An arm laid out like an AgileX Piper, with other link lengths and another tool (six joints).
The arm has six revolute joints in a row. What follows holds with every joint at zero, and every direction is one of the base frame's.
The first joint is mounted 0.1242 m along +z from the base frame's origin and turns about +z.
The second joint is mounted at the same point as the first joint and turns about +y.
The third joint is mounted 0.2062 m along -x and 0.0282 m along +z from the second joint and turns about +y.
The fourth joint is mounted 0.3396 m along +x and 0.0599 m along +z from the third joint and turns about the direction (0.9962, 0, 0.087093).
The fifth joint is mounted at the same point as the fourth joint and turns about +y.
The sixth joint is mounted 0.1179 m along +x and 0.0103 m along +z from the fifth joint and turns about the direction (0.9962, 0, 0.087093).
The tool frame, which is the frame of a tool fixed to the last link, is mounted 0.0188 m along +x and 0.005 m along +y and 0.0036 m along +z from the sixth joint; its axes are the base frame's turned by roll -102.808, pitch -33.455 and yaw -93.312 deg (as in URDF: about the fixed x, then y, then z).
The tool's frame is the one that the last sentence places.
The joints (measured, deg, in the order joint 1, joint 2, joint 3, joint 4, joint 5, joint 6), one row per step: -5.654, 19.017, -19.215, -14.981, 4.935, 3.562; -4.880, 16.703, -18.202, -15.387, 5.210, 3.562; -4.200, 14.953, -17.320, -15.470, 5.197, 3.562; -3.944, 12.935, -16.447, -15.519, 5.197, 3.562; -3.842, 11.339, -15.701, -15.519, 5.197, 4.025; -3.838, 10.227, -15.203, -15.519, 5.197, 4.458; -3.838, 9.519, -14.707, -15.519, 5.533, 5.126; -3.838, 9.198, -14.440, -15.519, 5.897, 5.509; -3.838, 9.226, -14.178, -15.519, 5.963, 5.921; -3.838, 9.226, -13.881, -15.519, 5.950, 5.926; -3.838, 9.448, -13.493, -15.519, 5.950, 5.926; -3.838, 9.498, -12.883, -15.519, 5.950, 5.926; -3.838, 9.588, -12.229, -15.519, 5.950, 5.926; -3.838, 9.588, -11.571, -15.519, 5.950, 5.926; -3.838, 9.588, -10.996, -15.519, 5.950, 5.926; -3.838, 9.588, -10.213, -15.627, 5.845, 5.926; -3.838, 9.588, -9.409, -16.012, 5.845, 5.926; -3.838, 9.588, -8.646, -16.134, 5.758, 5.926; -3.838, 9.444, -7.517, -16.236, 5.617, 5.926; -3.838, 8.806, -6.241, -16.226, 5.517, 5.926
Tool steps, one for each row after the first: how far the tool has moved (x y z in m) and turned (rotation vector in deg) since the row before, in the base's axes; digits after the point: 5 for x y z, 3 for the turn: -0.00484, 0.00411, 0.00258, -0.490, -0.995, 0.661; -0.00346, 0.00365, 0.00140, -0.152, -0.871, 0.673; -0.00432, 0.00155, 0.00265, -0.130, -1.139, 0.249; -0.00333, 0.00071, 0.00159, 0.402, -0.891, 0.134; -0.00235, 0.00017, 0.00125, 0.389, -0.652, 0.039; -0.00110, -0.00015, -0.00142, 0.686, 0.049, -0.031; -0.00038, -0.00021, -0.00147, 0.417, 0.259, -0.064; 0.00055, -0.00009, -0.00240, 0.436, 0.314, 0.014; 0.00051, -0.00003, -0.00241, 0.023, 0.283, 0.004; 0.00125, -0.00008, -0.00425, 0.041, 0.609, 0.000; 0.00109, -0.00007, -0.00527, 0.044, 0.659, 0.000; 0.00119, -0.00008, -0.00583, 0.050, 0.742, 0.000; 0.00090, -0.00006, -0.00545, 0.044, 0.657, 0.000; 0.00073, -0.00005, -0.00477, 0.038, 0.574, 0.000; 0.00092, -0.00002, -0.00626, -0.064, 0.688, 0.017; 0.00085, -0.00014, -0.00670, -0.329, 0.828, -0.035; 0.00073, -0.00002, -0.00616, -0.078, 0.686, 0.015; 0.00068, 0.00003, -0.00840, -0.047, 0.855, 0.033; -0.00020, 0.00008, -0.00732, 0.045, 0.540, 0.028
